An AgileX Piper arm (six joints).
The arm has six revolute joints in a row. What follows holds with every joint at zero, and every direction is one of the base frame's.
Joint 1 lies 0.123 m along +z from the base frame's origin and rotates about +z.
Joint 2 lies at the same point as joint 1 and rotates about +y.
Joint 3 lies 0.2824 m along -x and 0.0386 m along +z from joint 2 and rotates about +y.
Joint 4 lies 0.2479 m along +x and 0.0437 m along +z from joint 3 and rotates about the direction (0.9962, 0, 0.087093).
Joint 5 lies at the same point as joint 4 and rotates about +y.
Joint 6 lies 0.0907 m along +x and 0.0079 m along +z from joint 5 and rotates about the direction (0.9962, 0, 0.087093).
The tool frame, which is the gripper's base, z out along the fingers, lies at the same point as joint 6; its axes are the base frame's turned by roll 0, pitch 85 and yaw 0 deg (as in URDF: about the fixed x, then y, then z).
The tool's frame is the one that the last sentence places.
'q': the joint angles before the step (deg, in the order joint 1, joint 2, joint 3, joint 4, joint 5, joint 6). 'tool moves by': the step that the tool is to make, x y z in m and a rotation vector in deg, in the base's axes. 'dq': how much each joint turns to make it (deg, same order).
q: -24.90, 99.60, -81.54, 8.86, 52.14, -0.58
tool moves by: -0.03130, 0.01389, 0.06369, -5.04, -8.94, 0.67
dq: 0.00, -10.37, 0.13, -0.47, 0.09, -0.69
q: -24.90, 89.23, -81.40, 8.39, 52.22, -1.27
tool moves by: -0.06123, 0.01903, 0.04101, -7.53, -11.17, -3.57
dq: -0.62, -15.52, 9.06, -3.97, -7.14, 2.86
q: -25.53, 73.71, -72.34, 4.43, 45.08, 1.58
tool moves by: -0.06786, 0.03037, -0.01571, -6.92, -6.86, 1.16
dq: -0.09, -17.58, 17.86, -0.72, -9.33, -3.25
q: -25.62, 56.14, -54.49, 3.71, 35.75, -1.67
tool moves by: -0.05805, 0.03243, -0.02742, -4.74, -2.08, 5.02
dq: 0.00, -16.29, 13.30, 4.56, -0.37, -9.21
